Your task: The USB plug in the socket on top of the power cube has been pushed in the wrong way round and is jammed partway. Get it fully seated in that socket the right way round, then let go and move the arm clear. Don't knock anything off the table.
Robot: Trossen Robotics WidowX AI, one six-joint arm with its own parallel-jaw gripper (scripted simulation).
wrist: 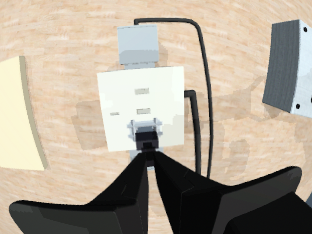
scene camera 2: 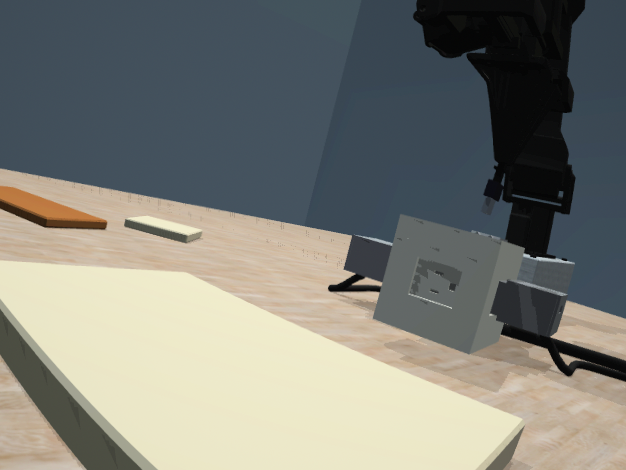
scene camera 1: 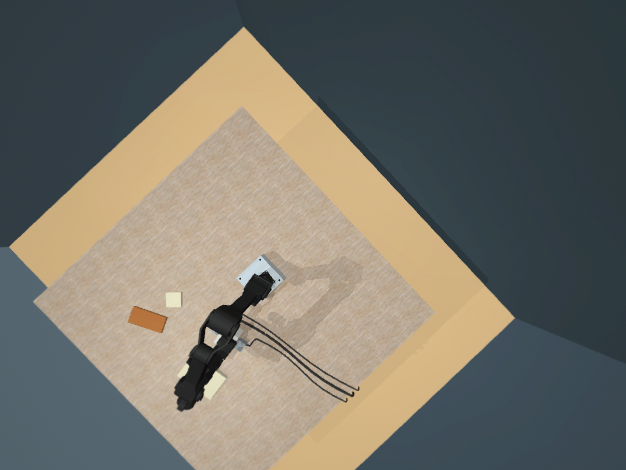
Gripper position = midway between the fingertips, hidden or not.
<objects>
My gripper (scene camera 2: 503, 164) carries a dark USB plug.
</objects>
